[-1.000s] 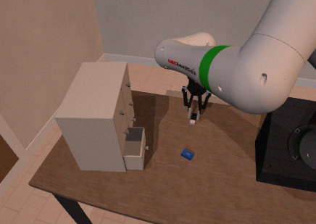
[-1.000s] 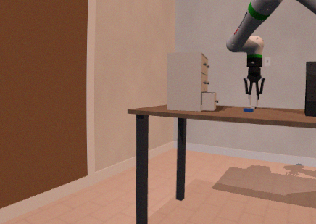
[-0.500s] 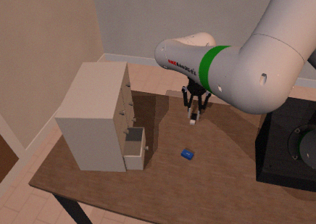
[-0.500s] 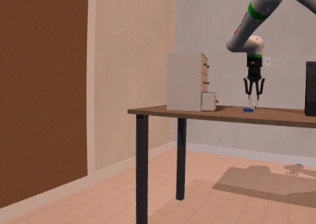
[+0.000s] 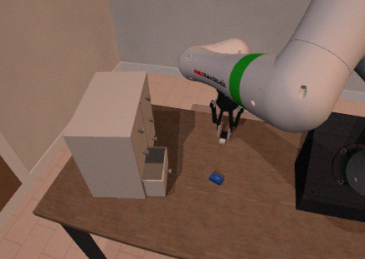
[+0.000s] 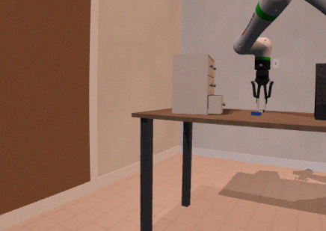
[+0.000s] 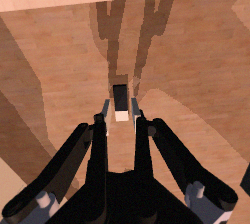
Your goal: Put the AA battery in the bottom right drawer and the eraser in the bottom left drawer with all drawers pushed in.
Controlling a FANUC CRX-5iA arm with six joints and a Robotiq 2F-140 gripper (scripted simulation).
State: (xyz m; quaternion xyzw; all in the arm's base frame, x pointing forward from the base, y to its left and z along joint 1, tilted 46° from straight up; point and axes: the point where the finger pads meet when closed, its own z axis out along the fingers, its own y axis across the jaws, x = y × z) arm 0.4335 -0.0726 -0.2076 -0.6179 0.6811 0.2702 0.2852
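Right now my hand is 10 mm to the right of the eraser and 40 mm above it. Round my hand: orange AA battery 350 mm ahead, 140 mm to the left, 30 mm below; blue AA battery 10 mm ahead, 210 mm to the left, 40 mm below.
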